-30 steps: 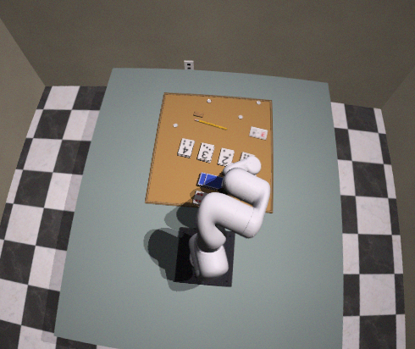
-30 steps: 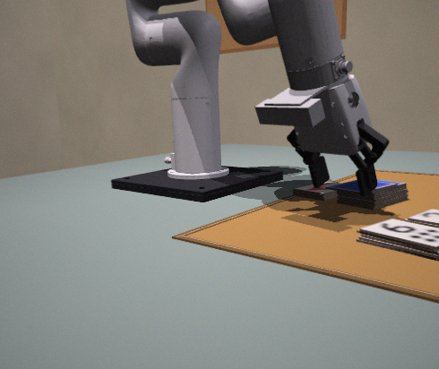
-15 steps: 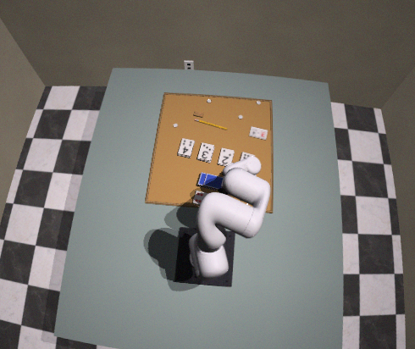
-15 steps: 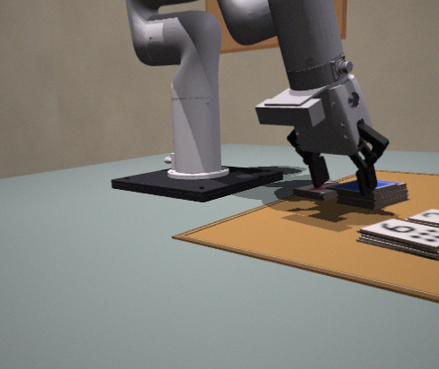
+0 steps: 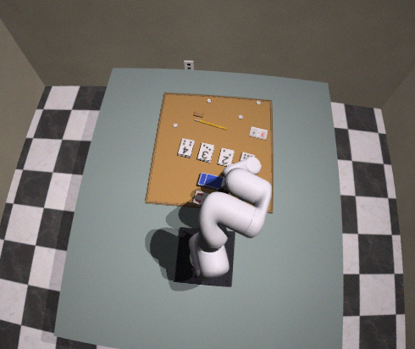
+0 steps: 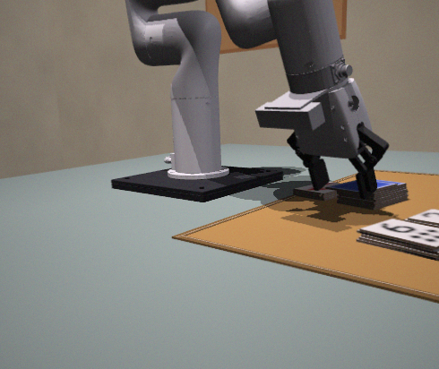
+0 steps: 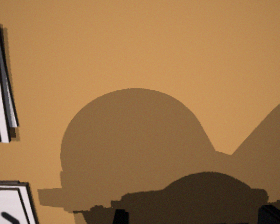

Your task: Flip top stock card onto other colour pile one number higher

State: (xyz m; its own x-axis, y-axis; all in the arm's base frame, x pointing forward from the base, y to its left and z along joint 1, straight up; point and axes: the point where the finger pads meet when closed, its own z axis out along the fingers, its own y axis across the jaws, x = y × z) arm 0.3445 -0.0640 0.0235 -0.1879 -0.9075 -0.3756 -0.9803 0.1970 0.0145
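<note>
Now: hand 40 mm to the right of the red 2 card, 10 mm short of it and 10 mm above it. The rest, counted from my hand: black 6 card 130 mm ahead, 110 mm to the right, 30 mm below; brown mat 210 mm ahead, 60 mm to the left, 50 mm below; red 4 card 90 mm to the left, 70 mm behind, 30 mm below.
</note>
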